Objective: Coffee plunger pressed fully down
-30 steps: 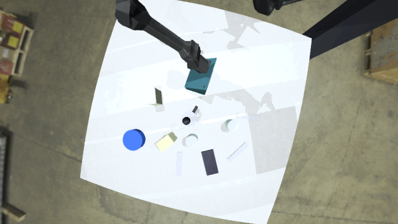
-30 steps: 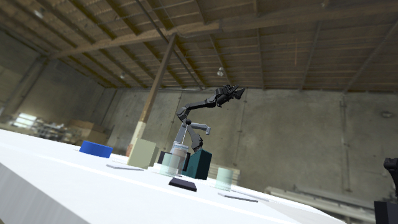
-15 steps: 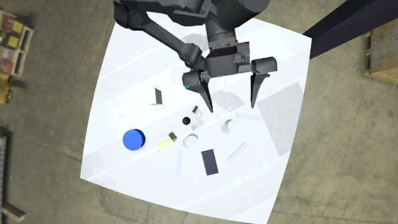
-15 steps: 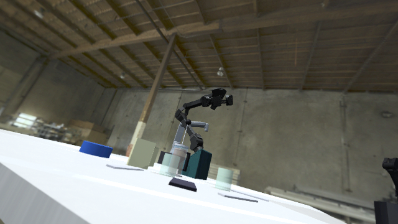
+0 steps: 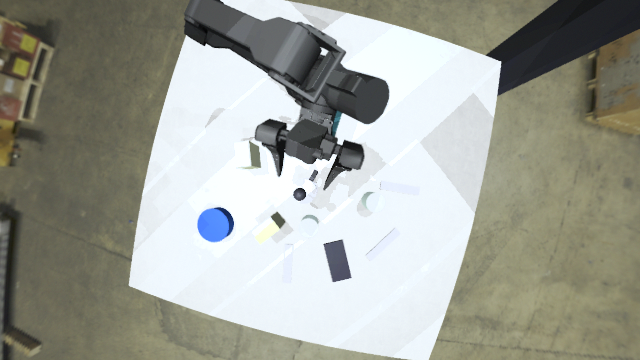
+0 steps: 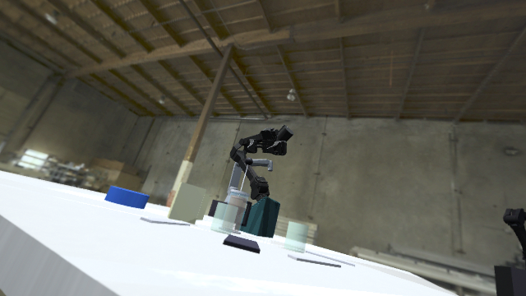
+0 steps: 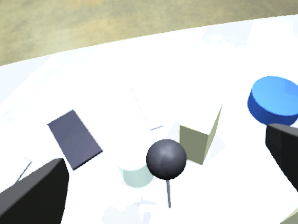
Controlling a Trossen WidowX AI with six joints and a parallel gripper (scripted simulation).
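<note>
Right now my gripper tip is 10 mm short of the coffee press and 200 mm above it. Also, from my gripper tip: dark slab (230 mm ahead, 200 mm to the left, 320 mm below); blue disc (270 mm ahead, 260 mm to the right, 300 mm below).
</note>
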